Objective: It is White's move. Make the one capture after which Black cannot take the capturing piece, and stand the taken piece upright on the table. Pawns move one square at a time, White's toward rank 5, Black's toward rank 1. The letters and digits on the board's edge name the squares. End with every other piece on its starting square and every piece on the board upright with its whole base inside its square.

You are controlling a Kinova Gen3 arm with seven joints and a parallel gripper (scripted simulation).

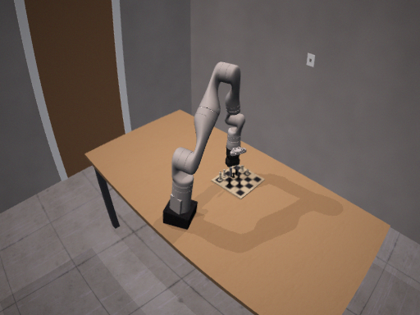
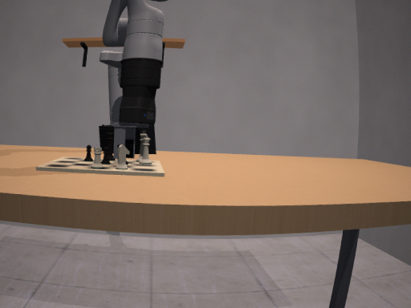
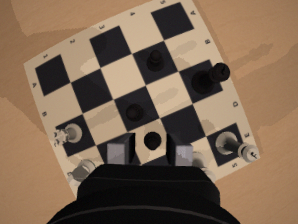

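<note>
Now: hand 1 cm past the chessboard, 4 cm to the left of it and 3 cm above it. Round my hand: tall white piece: 7 cm behind, 5 cm to the left.
</note>
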